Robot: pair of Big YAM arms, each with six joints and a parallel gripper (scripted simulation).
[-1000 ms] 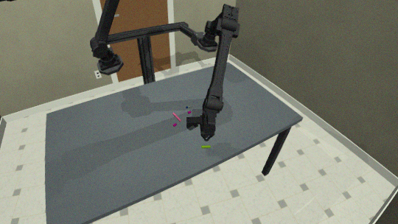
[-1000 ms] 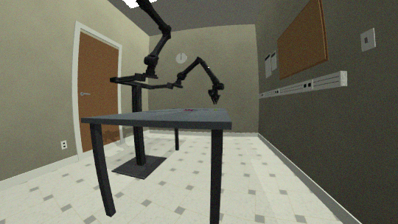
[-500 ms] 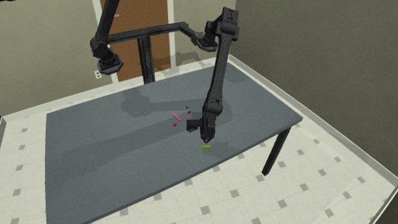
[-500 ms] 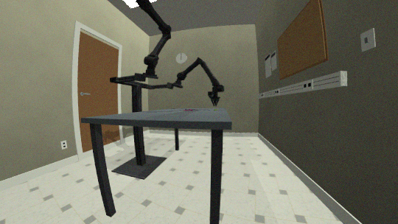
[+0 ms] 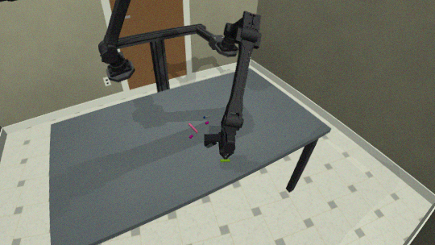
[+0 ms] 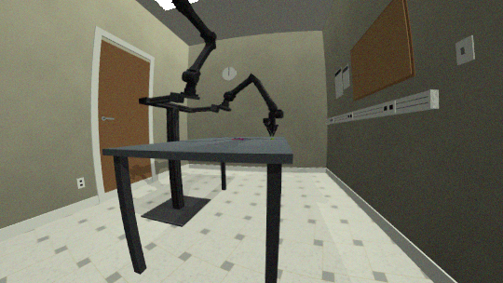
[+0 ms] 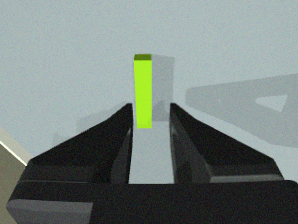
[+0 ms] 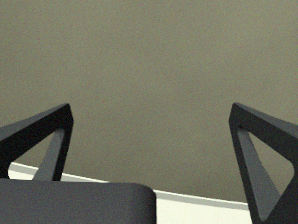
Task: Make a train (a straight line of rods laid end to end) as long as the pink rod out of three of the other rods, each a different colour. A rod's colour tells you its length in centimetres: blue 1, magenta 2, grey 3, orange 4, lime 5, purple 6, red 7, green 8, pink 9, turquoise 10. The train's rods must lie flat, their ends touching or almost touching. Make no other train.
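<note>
Right now my left hand is 3 cm above the lime rod. From my left hand the other things lie so: pink rod: 30 cm behind, 5 cm to the right, 3 cm below.
</note>
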